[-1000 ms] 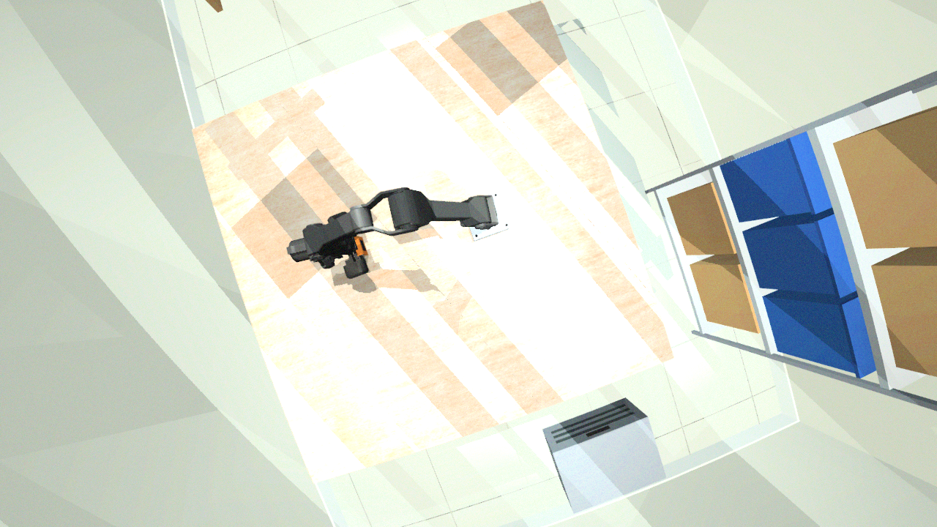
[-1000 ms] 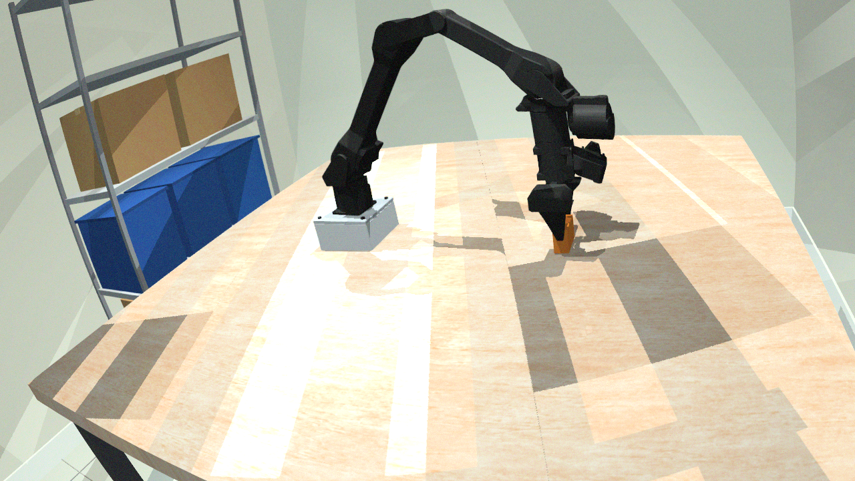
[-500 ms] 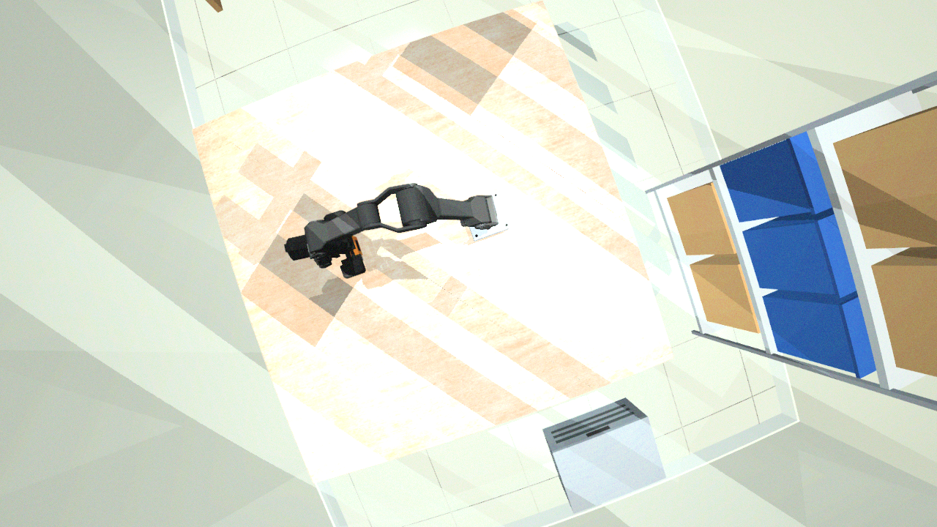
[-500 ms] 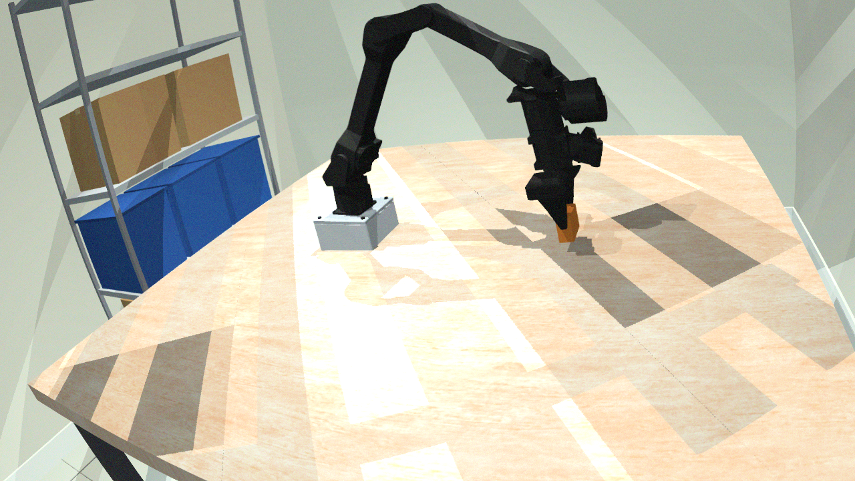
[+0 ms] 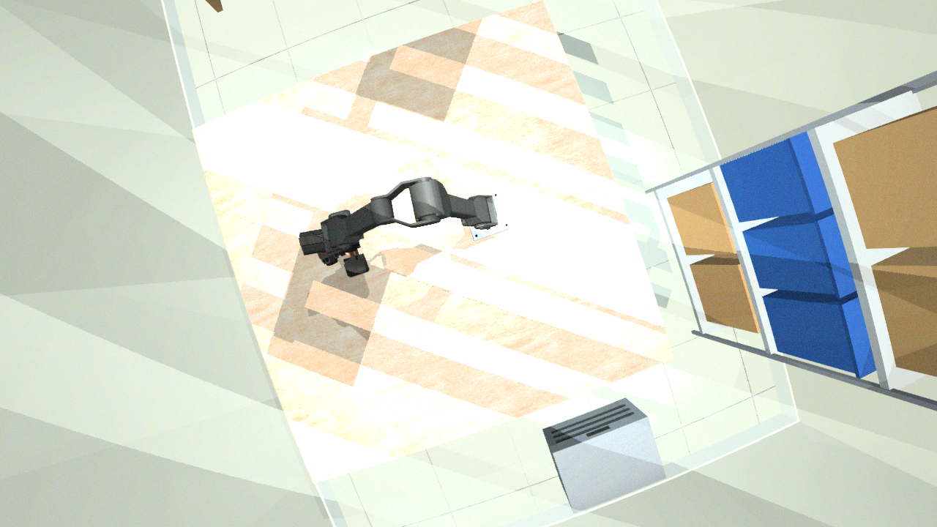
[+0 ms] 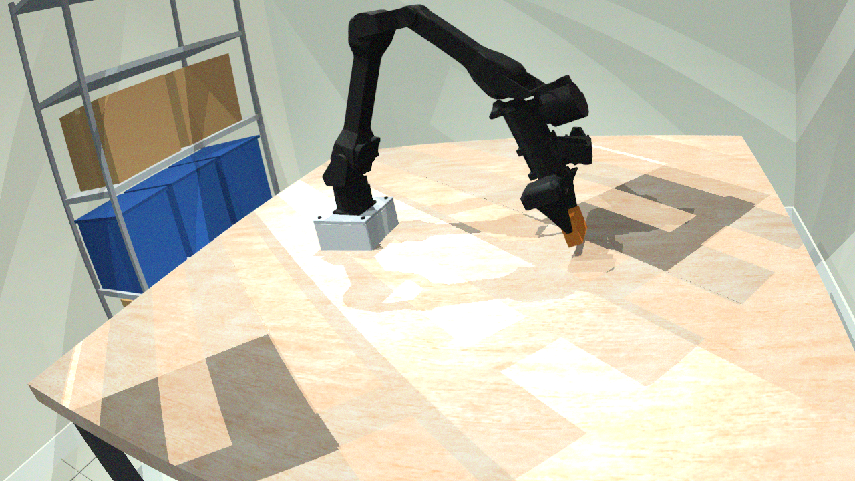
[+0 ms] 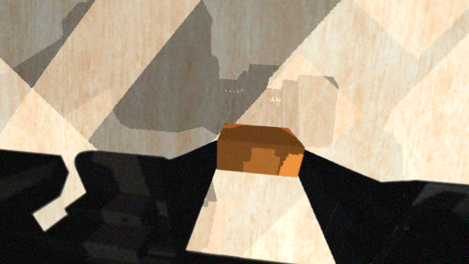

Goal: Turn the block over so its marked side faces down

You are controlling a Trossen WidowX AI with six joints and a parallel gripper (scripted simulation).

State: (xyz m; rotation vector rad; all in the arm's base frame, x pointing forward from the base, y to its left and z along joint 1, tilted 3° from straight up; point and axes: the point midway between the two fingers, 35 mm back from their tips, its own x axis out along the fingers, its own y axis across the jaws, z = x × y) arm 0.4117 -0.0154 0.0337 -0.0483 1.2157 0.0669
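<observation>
Now: the orange block 10 mm below my gripper tip.
</observation>
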